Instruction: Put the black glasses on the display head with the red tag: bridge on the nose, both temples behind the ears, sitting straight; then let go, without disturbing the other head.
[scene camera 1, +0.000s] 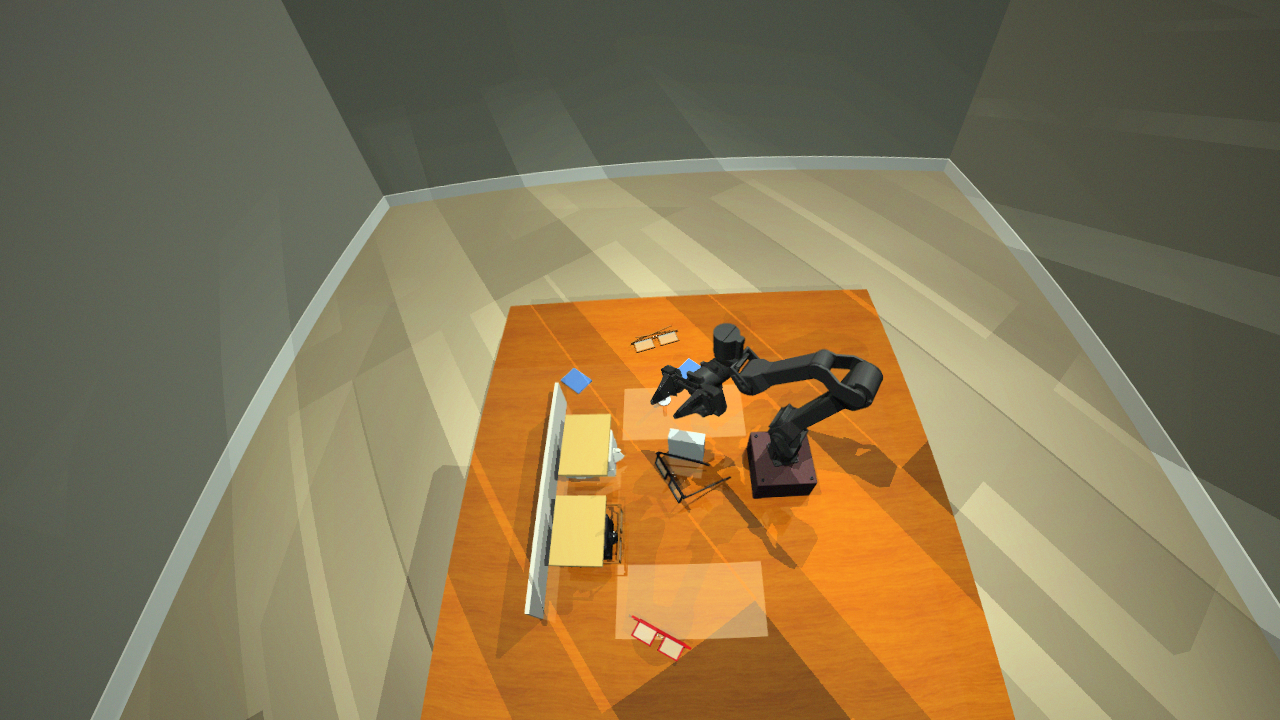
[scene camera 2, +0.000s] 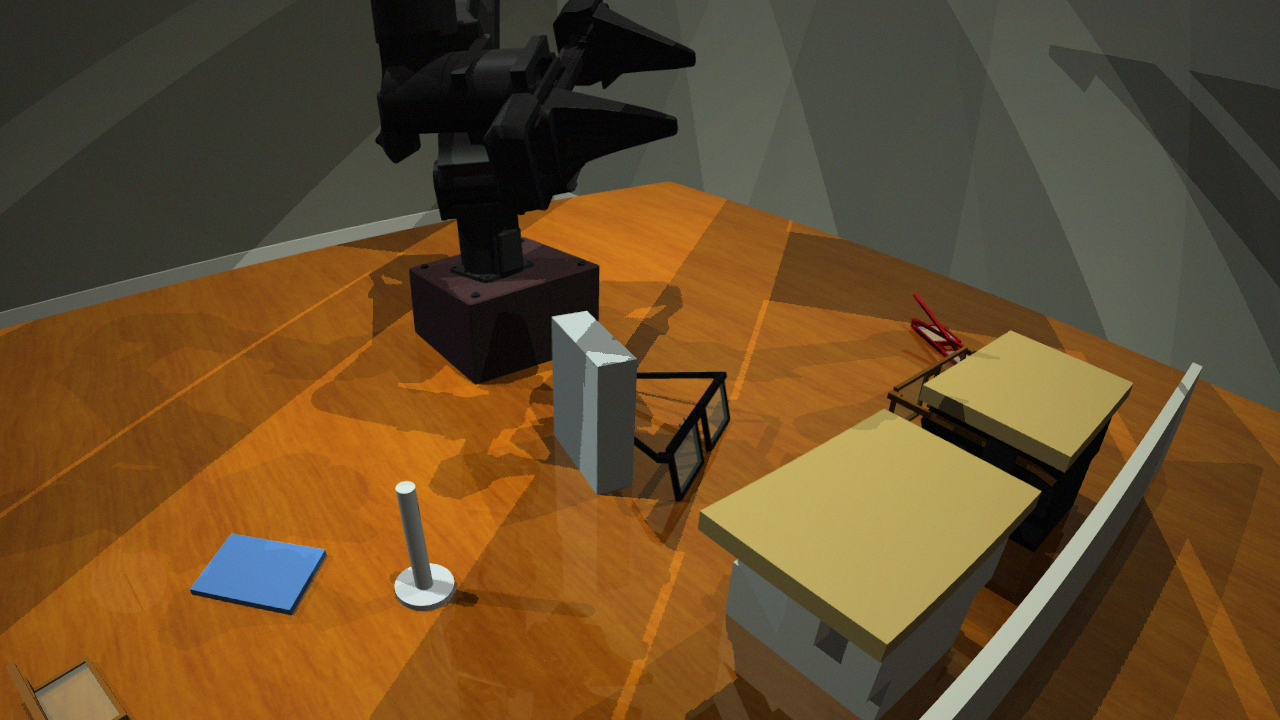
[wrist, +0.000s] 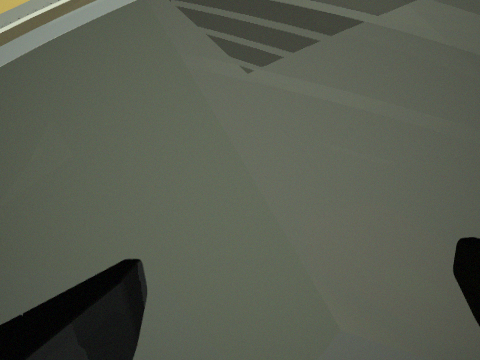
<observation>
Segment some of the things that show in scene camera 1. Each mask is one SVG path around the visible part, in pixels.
My gripper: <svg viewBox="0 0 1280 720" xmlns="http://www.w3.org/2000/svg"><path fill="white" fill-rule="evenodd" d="M724 372L717 363L702 361L700 363L701 368L695 372L690 370L686 372L688 378L685 379L680 369L666 365L661 369L663 377L650 403L655 405L669 396L678 397L677 393L681 393L685 389L691 396L673 415L675 420L694 414L701 417L714 414L719 417L727 410L727 402L722 390L722 384L725 382Z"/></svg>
A grey block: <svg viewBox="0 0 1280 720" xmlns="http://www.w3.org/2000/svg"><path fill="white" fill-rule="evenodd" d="M670 428L668 435L669 454L703 462L705 434Z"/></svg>
</observation>
